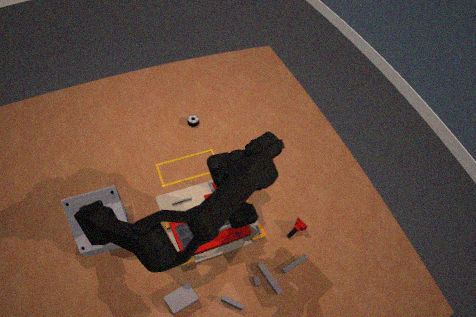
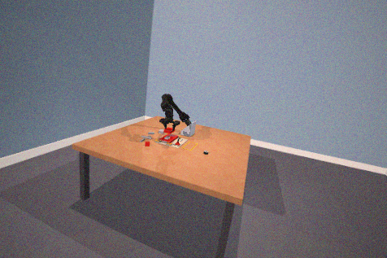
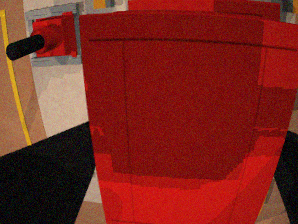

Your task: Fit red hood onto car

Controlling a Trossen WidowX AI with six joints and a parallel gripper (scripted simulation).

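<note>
My gripper tip is now 1 cm past the grey engine block, 1 cm to the left of it and 8 cm above it. Also, from my gripper tip: red hood: 1 cm above.
</note>
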